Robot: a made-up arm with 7 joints.
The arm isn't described. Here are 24 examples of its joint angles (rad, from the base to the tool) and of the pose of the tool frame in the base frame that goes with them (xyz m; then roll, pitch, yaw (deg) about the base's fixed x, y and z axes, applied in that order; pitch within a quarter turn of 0, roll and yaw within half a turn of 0).
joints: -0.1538 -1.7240 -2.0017 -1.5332 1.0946 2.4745 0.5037
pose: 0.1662 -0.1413 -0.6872 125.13 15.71 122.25
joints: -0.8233 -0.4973 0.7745 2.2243 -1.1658 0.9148 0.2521
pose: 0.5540 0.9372 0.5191 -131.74 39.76 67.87
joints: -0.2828 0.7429 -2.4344 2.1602 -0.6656 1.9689 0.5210
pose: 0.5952 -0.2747 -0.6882 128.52 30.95 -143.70
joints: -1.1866 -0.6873 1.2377 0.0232 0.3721 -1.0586 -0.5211
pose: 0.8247 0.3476 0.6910 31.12 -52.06 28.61
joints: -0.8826 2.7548 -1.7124 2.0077 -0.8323 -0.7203 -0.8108
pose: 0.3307 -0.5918 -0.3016 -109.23 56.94 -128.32
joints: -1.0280 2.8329 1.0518 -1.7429 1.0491 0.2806 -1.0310
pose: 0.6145 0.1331 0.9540 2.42 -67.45 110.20
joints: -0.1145 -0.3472 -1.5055 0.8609 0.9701 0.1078 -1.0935
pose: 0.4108 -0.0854 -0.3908 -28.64 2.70 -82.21
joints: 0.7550 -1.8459 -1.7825 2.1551 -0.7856 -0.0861 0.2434
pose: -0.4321 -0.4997 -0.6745 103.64 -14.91 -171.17
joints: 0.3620 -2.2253 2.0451 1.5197 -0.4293 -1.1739 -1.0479
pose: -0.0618 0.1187 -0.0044 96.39 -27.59 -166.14
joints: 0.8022 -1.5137 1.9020 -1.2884 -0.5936 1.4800 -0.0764
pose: 0.4772 -0.0926 0.2365 -137.87 17.20 -78.14
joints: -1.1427 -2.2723 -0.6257 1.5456 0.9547 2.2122 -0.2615
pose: 0.6483 -0.6798 0.7944 146.95 -46.87 -164.41
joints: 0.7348 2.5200 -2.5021 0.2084 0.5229 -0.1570 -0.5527
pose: 0.0653 0.3597 -0.2738 -0.54 3.67 86.18
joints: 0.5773 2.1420 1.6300 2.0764 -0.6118 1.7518 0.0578
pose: 0.8953 -0.0592 0.1335 -149.90 15.97 -45.29
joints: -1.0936 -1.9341 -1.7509 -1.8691 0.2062 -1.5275 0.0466
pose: 1.0492 -0.1174 -0.2276 90.39 51.72 -42.98
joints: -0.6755 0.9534 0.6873 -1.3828 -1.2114 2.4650 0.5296
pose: 0.6076 0.4060 0.2736 -115.40 55.77 16.48
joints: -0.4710 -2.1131 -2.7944 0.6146 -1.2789 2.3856 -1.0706
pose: 0.4980 0.2318 -0.4682 168.94 50.10 32.58
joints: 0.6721 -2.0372 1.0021 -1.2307 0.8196 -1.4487 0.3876
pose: 0.8393 0.1653 -0.5619 37.90 8.77 30.82
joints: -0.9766 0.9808 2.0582 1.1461 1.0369 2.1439 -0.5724
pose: 0.6507 0.1088 0.8378 -112.91 -25.39 28.40
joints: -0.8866 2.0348 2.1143 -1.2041 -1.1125 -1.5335 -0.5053
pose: 0.2561 0.0662 0.3053 128.57 0.74 148.58
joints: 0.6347 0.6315 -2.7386 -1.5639 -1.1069 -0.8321 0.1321
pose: 0.4294 0.0416 -0.3300 -78.25 40.06 33.32
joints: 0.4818 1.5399 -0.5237 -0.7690 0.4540 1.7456 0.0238
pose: -0.4697 0.4825 0.2228 -159.70 38.63 85.10
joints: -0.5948 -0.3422 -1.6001 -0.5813 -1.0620 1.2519 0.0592
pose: 1.2945 0.4024 -0.0426 -16.61 -33.01 76.01
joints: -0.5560 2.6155 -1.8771 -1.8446 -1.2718 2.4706 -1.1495
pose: 0.1602 -0.2807 -0.0544 109.54 -70.09 -167.60
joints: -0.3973 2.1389 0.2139 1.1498 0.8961 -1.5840 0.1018
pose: 0.2591 0.2773 0.2515 -46.62 32.40 117.72
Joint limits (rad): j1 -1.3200..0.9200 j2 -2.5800..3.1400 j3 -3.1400..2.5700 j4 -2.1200..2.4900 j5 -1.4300..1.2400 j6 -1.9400..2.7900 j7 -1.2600..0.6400
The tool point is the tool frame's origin. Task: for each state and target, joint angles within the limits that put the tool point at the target. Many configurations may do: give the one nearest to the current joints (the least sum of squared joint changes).
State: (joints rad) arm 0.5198 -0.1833 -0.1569 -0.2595 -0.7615 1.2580 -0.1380
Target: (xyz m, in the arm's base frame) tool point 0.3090 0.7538 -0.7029
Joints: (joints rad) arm 0.7098 -0.3518 -0.6048 -0.1125 -0.6512 1.1821 -0.3838
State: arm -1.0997 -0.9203 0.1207 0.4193 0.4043 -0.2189 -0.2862
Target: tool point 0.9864 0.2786 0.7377
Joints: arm -1.1419 -0.5421 0.3625 0.5689 0.3507 -0.3419 -0.3478
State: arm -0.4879 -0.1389 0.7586 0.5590 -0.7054 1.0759 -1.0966
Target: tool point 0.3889 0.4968 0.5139
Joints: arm 0.1217 -0.0366 1.2279 0.7042 -0.7861 1.5198 -1.2600
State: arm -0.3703 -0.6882 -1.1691 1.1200 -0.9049 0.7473 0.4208
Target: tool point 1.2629 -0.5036 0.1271
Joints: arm -0.6449 -1.4889 -1.4082 0.8335 -0.3538 0.5176 0.1046
